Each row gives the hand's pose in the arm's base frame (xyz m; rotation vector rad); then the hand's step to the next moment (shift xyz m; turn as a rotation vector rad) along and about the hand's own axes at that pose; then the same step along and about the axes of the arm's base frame.
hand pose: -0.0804 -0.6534 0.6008 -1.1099 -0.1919 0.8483
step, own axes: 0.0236 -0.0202 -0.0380 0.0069 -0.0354 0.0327
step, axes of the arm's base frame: 0.0465 -0.0143 -0.0068 0.0051 0.0217 0.0433
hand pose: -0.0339 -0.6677 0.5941 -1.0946 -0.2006 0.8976
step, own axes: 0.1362 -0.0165 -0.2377 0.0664 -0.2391 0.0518
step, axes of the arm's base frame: 0.2277 -0.0675 -0.1375 0.1407 0.0451 0.2060
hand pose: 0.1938 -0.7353 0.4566 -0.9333 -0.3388 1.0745
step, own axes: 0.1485 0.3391 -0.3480 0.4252 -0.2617 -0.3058
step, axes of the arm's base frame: 0.0926 0.0128 -0.4994 0.5550 0.1783 -0.0543
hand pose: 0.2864 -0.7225 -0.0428 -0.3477 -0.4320 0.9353
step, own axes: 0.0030 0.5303 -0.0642 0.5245 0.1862 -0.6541
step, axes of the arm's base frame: -0.3342 0.2874 -0.3018 0.4697 0.4718 -0.5425
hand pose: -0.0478 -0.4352 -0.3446 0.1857 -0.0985 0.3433
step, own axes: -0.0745 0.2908 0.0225 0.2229 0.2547 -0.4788
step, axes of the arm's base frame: -0.1710 0.2403 0.0602 0.1523 0.4025 -0.3982
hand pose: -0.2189 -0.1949 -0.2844 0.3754 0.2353 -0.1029
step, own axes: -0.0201 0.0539 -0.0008 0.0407 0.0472 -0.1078
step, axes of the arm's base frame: -0.0119 0.0513 0.0231 0.0237 0.0818 -0.0909
